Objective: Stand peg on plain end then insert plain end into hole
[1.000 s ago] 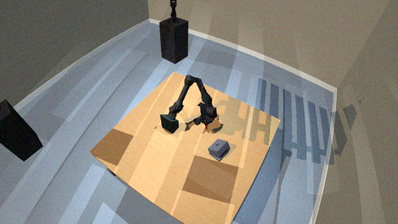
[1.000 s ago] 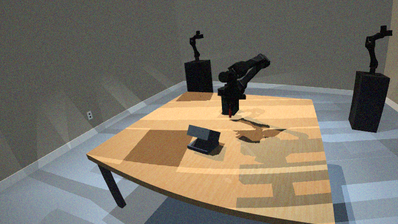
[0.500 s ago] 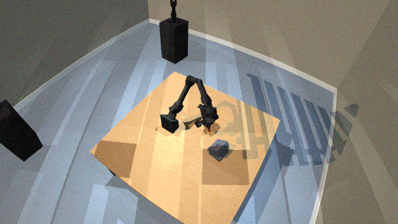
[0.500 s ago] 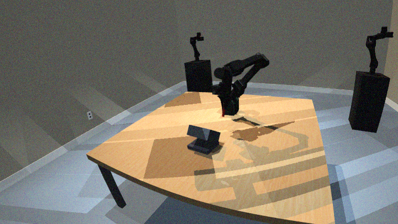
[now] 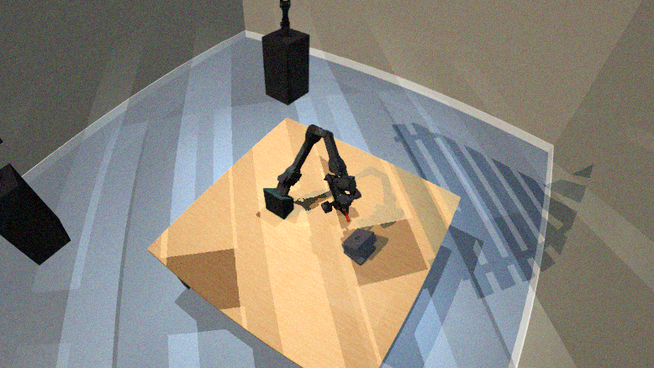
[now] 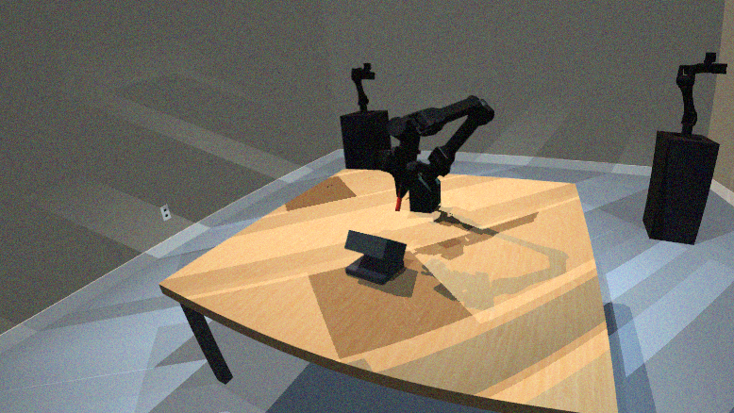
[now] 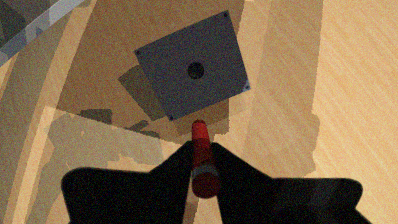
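Now: the grey sloped panel 11 cm below my gripper tip, 11 cm ahead of it and 2 cm to the right of it. From my gripper tip the other things lie so: red peg (1 cm behind, 1 cm above); dark panel base (17 cm below, 12 cm ahead, 3 cm to the right).
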